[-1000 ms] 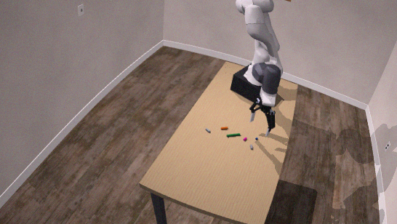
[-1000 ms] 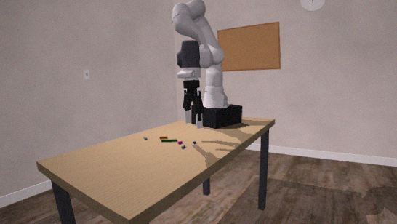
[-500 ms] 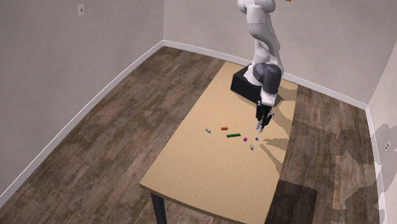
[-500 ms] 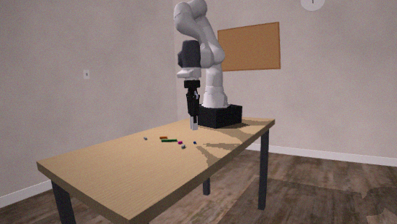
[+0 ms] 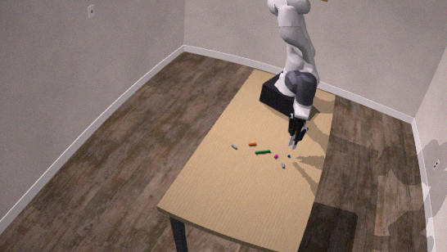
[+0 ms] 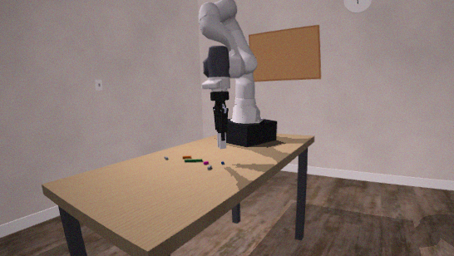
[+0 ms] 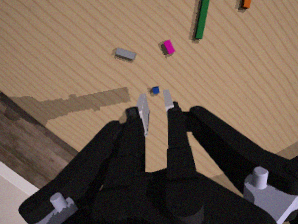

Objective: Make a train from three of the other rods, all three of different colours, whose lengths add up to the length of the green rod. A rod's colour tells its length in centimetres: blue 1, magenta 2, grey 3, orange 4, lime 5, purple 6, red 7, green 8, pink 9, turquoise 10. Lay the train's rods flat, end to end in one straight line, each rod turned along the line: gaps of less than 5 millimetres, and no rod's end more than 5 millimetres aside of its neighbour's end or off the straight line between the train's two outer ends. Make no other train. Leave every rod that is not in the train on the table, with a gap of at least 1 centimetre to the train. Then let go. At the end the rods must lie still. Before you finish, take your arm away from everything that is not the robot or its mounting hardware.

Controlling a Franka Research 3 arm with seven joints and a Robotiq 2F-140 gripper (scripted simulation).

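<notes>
The blue rod is 100 mm below my hand. The rest, counted from my hand: magenta rod 30 mm ahead, 70 mm to the right, 100 mm below; green rod 20 mm ahead, 140 mm to the right, 100 mm below; orange rod 20 mm behind, 200 mm to the right, 100 mm below.
</notes>
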